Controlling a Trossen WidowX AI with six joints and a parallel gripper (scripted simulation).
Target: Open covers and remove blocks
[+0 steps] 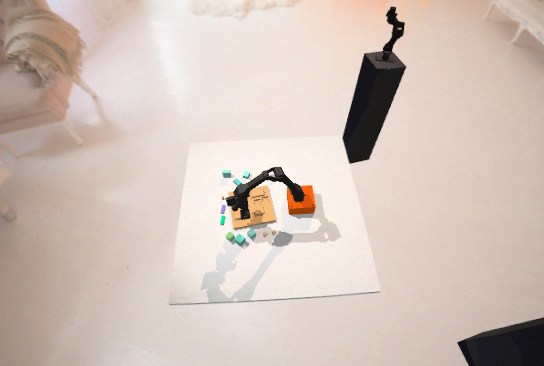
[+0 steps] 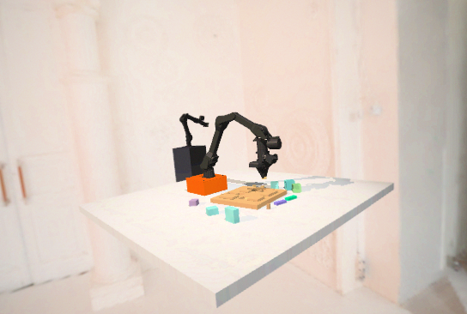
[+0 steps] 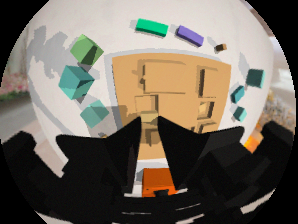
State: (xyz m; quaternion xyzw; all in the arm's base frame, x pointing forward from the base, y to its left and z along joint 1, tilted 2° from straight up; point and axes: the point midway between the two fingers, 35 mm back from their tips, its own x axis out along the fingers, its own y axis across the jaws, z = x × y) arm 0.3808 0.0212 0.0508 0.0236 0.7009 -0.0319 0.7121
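Now: gripper tip 40 mm past the tan puzzle board, 100 mm to the left of it and 80 mm above it. From my gripper tip the other things lie so: purple bar 150 mm ahead, 110 mm to the right, 90 mm below; green block 130 mm ahead, 110 mm to the left, 70 mm below; green bar 160 mm ahead, 30 mm to the right, 90 mm below.
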